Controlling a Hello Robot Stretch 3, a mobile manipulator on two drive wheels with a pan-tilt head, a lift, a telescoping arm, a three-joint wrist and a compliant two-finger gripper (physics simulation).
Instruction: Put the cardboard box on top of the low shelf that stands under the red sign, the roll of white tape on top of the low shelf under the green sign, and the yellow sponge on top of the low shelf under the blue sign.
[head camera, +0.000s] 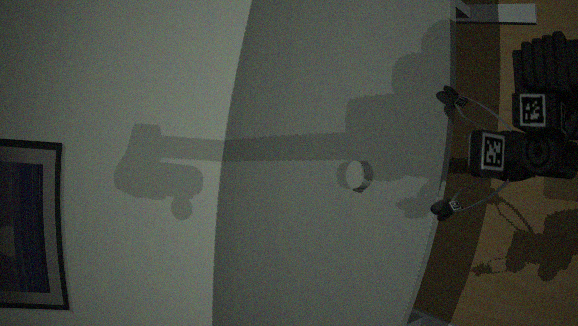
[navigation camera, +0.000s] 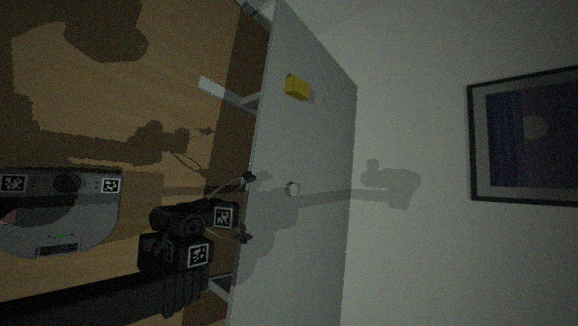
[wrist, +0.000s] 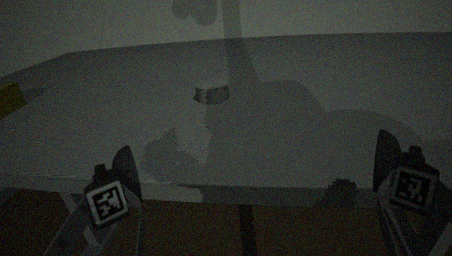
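Observation:
The roll of white tape lies flat on the grey-white table, partly in the arm's shadow. My gripper is open and empty, its fingers wide apart at the table's front edge. The tape is beyond the fingertips, further in over the table, a little left of the middle between them in the wrist view. The yellow sponge lies on the same table, well to the left in the wrist view. The cardboard box, the low shelves and the signs do not show.
White table feet stick out over the wooden floor. A wall with a framed picture stands behind the table. My base is on the floor before it.

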